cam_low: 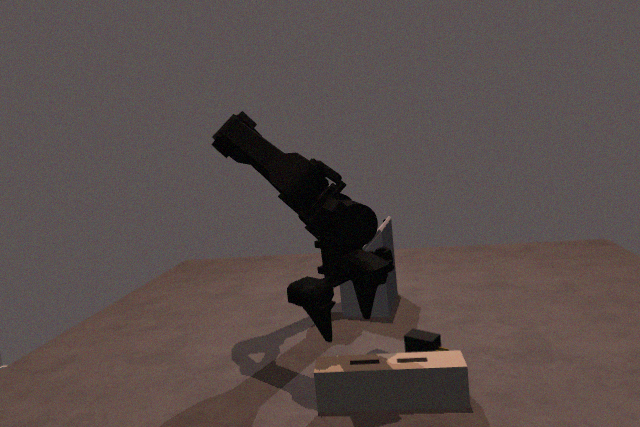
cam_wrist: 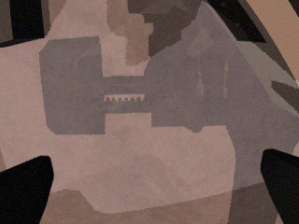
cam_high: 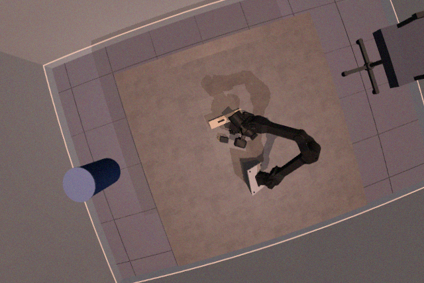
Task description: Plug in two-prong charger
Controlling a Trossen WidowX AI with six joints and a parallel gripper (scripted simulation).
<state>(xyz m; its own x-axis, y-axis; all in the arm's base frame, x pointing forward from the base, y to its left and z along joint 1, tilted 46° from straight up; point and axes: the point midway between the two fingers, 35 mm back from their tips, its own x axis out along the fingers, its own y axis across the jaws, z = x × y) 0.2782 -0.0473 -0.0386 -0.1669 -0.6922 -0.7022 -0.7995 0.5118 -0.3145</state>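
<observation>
Now: the charger 2 cm behind my gripper tip, 13 cm to the left of it and 4 cm below it.
</observation>
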